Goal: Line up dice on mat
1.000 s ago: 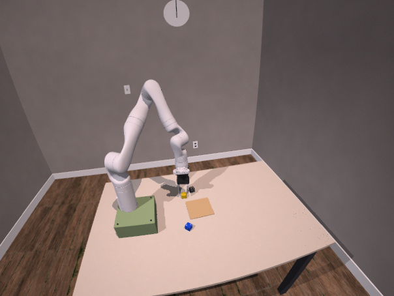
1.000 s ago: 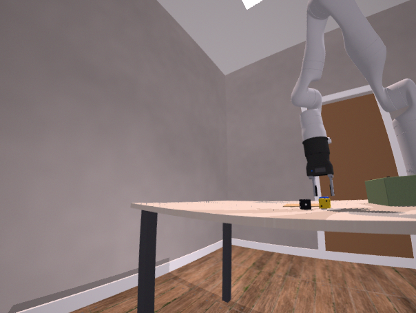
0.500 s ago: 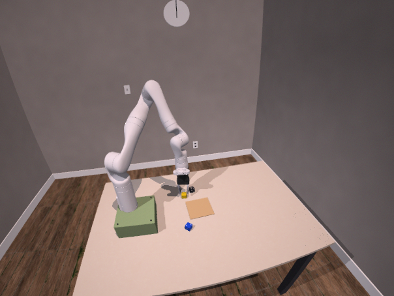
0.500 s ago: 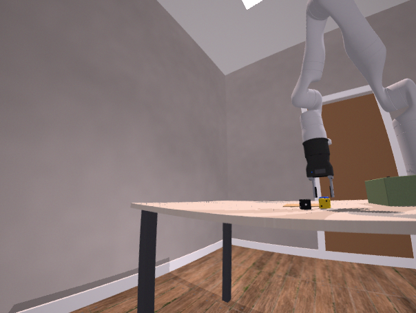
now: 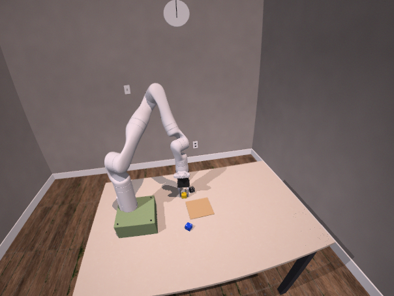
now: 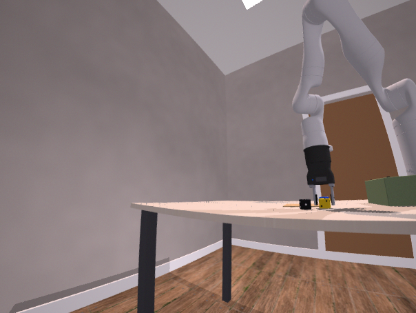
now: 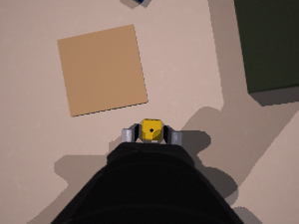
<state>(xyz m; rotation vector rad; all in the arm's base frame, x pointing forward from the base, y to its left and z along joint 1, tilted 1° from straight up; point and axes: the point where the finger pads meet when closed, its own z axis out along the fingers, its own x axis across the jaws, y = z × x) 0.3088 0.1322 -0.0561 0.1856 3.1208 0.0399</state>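
The yellow die is 1 cm below my hand. From my hand the other things lie so: tan mat 8 cm ahead, 11 cm to the right, 2 cm below; then black die 5 cm ahead, 4 cm to the left, 1 cm below; then blue die 25 cm to the right, 1 cm below.
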